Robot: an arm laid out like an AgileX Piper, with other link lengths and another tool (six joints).
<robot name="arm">
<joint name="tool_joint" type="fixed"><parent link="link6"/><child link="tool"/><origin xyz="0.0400 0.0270 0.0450" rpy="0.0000 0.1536 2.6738"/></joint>
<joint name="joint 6" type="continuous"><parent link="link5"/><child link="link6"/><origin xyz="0.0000 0.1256 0.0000" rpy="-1.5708 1.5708 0.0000"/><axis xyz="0 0 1"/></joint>
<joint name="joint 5" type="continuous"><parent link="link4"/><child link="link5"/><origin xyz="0.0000 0.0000 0.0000" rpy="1.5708 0.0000 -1.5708"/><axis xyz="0 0 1"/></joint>
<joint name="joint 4" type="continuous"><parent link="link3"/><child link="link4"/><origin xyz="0.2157 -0.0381 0.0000" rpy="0.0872 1.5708 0.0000"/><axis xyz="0 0 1"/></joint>
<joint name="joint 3" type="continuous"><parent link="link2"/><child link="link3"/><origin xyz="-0.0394 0.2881 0.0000" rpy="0.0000 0.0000 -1.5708"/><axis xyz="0 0 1"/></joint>
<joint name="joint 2" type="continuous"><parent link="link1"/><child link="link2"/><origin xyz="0.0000 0.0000 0.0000" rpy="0.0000 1.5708 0.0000"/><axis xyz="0 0 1"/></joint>
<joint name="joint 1" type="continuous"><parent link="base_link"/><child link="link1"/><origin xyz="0.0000 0.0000 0.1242" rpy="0.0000 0.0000 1.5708"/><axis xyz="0 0 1"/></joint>
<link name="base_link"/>
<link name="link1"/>
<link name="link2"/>
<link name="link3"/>
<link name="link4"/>
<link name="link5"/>
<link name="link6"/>
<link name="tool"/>
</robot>
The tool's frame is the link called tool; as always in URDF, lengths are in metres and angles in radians. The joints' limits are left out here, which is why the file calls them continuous.
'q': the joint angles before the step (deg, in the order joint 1, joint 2, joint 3, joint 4, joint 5, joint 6). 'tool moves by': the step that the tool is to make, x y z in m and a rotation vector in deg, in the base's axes. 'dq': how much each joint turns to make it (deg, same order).
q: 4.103, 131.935, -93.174, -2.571, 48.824, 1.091
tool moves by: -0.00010, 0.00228, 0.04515, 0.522, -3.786, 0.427
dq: 0.217, -6.347, -0.001, 0.443, 2.519, -0.532
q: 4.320, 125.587, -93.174, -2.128, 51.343, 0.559
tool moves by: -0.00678, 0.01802, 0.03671, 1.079, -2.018, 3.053
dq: 2.228, -5.357, 0.000, 1.363, 3.218, -1.504
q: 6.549, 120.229, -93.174, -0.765, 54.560, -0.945
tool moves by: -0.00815, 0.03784, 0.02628, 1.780, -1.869, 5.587
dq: 4.880, -3.993, -0.001, 1.932, 1.875, -1.409
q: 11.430, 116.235, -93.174, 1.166, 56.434, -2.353
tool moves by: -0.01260, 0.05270, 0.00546, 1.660, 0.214, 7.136
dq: 7.129, -1.039, 0.103, 1.893, 0.731, -0.576
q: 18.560, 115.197, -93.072, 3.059, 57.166, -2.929
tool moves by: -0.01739, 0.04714, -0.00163, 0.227, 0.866, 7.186
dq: 7.087, 0.000, 0.287, 0.628, 0.443, -0.271
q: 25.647, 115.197, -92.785, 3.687, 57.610, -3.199
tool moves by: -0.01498, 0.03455, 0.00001, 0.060, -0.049, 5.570
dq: 5.470, -0.001, 0.001, 0.067, -0.065, -0.129
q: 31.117, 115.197, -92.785, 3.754, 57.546, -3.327
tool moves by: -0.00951, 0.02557, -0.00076, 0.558, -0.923, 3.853
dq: 3.890, 0.183, -0.002, 0.001, -1.259, -0.044
